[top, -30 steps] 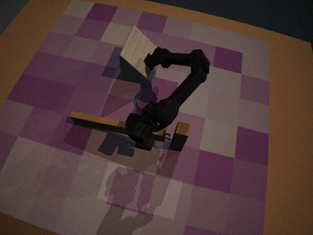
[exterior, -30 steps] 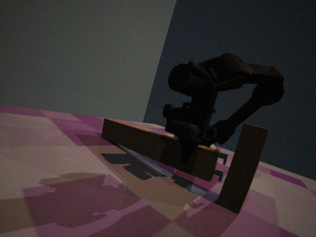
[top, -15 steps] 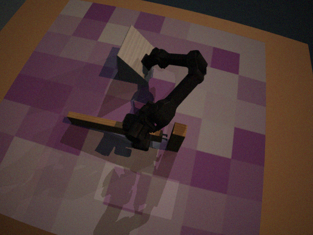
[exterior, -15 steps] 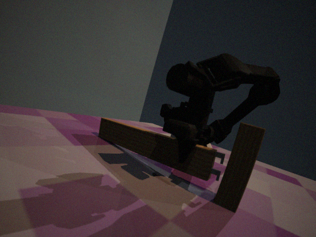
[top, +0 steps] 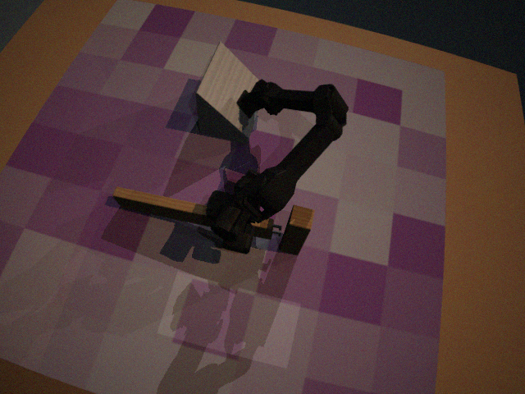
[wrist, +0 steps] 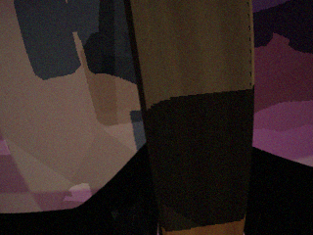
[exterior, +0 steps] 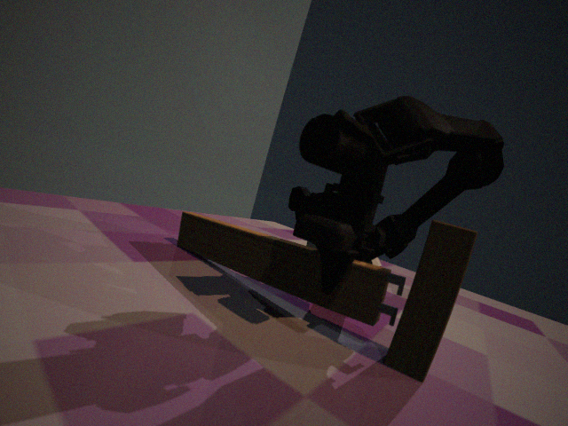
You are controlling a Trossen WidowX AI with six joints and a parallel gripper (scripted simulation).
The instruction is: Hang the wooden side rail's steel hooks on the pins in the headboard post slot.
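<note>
Now: the headboard post 12 cm to the left of my gripper tip, 4 cm above it and 2 cm behind it.
</note>
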